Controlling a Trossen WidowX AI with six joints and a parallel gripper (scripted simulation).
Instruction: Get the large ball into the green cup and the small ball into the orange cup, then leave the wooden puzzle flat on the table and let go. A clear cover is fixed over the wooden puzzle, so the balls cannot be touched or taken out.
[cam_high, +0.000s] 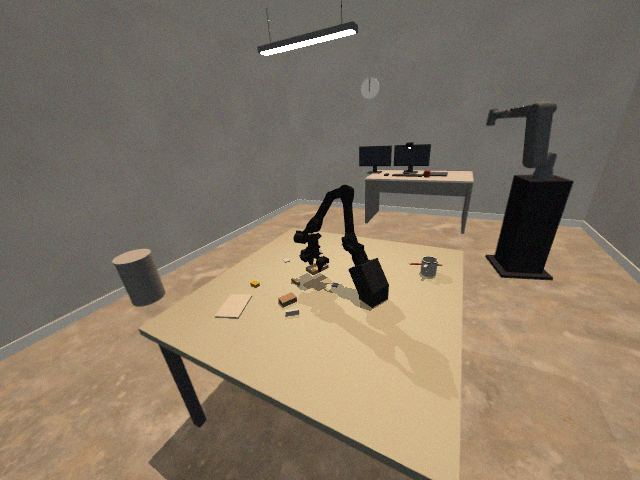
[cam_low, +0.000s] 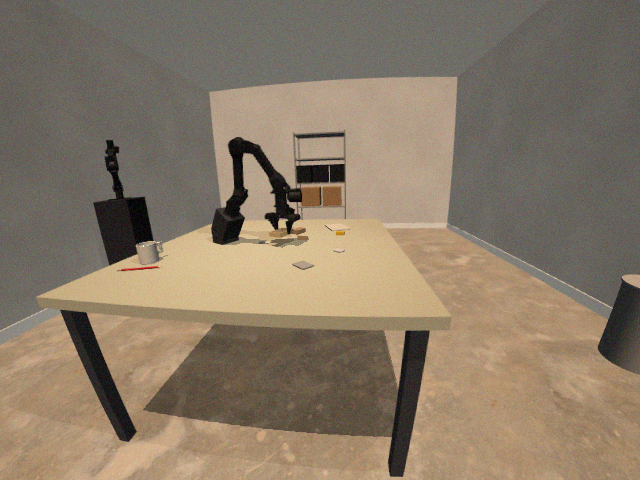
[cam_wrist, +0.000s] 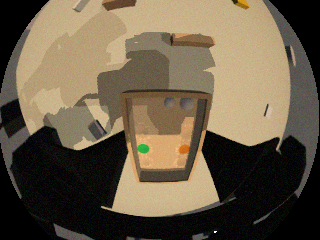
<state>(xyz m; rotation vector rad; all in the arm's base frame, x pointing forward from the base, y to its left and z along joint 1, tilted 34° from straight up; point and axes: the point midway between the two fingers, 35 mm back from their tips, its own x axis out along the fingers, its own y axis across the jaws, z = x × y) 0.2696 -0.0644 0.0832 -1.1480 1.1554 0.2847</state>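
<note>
Right now my hand is 10 mm past the wooden puzzle, 10 mm to the left of it and 30 mm above it. Also, from my hand: flat wooden piece 100 mm ahead, 60 mm to the left, 80 mm below; yellow block 320 mm ahead, 110 mm to the left, 80 mm below; brown block 90 mm ahead, 220 mm to the left, 80 mm below.
</note>
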